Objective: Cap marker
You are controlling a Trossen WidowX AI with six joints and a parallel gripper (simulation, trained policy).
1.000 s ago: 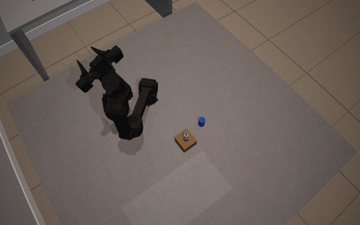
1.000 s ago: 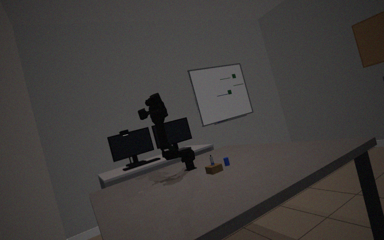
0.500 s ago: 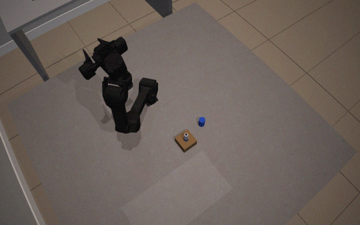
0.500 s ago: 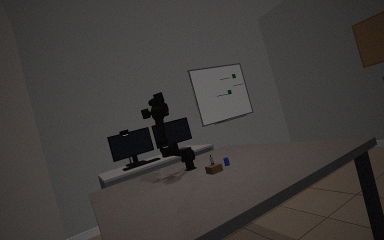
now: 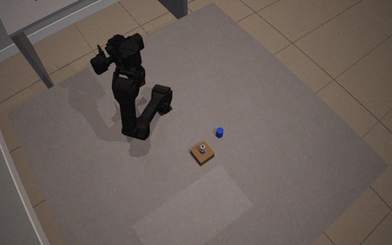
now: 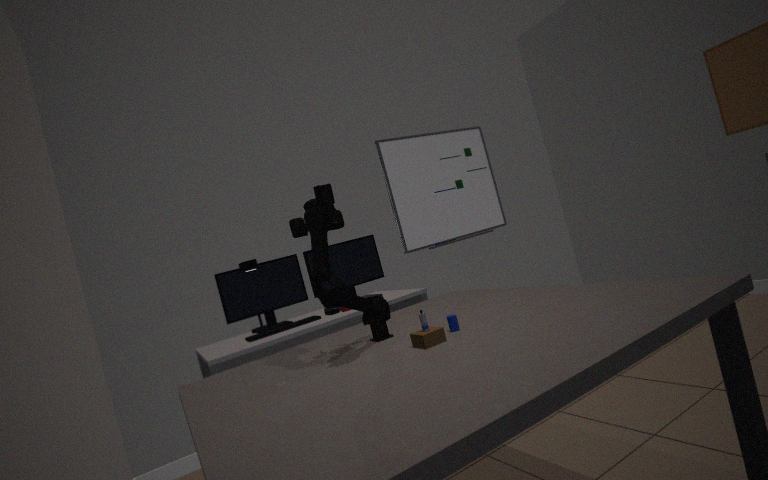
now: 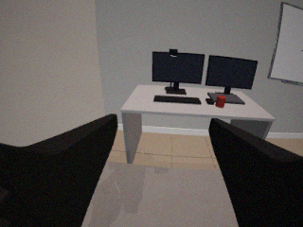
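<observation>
My gripper tip is 37 cm short of the blue cap, 24 cm to the right of it and 41 cm above it. From my gripper tip the other things lie so: brown holder block (40 cm ahead, 12 cm to the left, 42 cm below); marker (40 cm ahead, 12 cm to the left, 36 cm below).
</observation>
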